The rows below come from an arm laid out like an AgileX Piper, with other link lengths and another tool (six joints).
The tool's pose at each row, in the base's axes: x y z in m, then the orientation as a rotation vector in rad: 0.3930 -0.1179 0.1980 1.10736 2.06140 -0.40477; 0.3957 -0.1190 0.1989 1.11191 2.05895 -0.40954; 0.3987 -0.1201 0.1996 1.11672 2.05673 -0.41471; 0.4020 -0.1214 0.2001 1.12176 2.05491 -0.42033; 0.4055 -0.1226 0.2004 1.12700 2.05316 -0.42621; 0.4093 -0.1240 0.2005 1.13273 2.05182 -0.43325; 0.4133 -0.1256 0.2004 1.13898 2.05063 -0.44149; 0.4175 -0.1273 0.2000 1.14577 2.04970 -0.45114
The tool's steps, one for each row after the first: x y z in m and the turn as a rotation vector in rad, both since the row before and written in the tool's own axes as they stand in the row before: -0.0022 0.0016 0.0013 0.00490 -0.00126 0.00220; -0.0022 0.0019 0.0016 0.00533 -0.00104 0.00211; -0.0022 0.0020 0.0019 0.00581 -0.00071 0.00192; -0.0021 0.0022 0.0021 0.00610 -0.00061 0.00191; -0.0022 0.0024 0.0025 0.00718 -0.00032 0.00164; -0.0022 0.0024 0.0028 0.00826 -0.00023 0.00148; -0.0021 0.0026 0.0031 0.00952 -0.00008 0.00121
